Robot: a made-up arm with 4 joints.
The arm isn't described. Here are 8 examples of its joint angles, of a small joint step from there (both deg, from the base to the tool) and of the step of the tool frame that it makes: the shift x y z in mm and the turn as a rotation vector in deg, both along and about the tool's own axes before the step.
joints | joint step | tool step
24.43 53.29 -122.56 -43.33 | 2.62 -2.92 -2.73 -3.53 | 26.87 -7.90 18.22 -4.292 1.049 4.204
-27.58 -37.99 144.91 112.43 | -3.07 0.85 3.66 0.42 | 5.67 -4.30 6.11 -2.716 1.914 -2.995
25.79 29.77 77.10 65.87 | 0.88 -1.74 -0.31 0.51 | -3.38 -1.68 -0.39 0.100 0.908 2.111
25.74 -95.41 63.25 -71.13 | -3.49 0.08 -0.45 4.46 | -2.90 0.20 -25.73 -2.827 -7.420 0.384
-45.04 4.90 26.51 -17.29 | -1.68 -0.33 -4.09 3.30 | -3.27 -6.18 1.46 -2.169 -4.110 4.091
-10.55 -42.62 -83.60 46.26 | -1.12 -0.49 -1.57 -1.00 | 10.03 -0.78 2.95 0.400 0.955 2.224
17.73 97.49 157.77 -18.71 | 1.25 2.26 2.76 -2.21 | -0.65 -6.83 0.64 3.335 2.429 -0.909
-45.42 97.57 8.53 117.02 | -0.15 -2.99 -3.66 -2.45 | -4.86 7.10 -1.36 5.286 3.331 -2.433
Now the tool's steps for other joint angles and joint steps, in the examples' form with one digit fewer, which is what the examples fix.
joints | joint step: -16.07 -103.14 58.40 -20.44 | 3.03 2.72 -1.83 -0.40
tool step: 7.2 -4.3 14.7 1.31 0.54 0.20
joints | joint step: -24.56 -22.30 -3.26 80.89 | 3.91 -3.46 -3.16 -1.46
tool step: -14.5 0.7 -18.5 6.08 6.04 -1.09
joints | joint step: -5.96 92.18 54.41 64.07 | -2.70 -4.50 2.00 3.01
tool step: 1.5 1.2 -4.6 -1.50 0.88 -1.87
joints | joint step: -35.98 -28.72 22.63 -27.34 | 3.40 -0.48 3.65 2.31
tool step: 13.9 -0.5 -7.5 2.75 0.87 -3.37
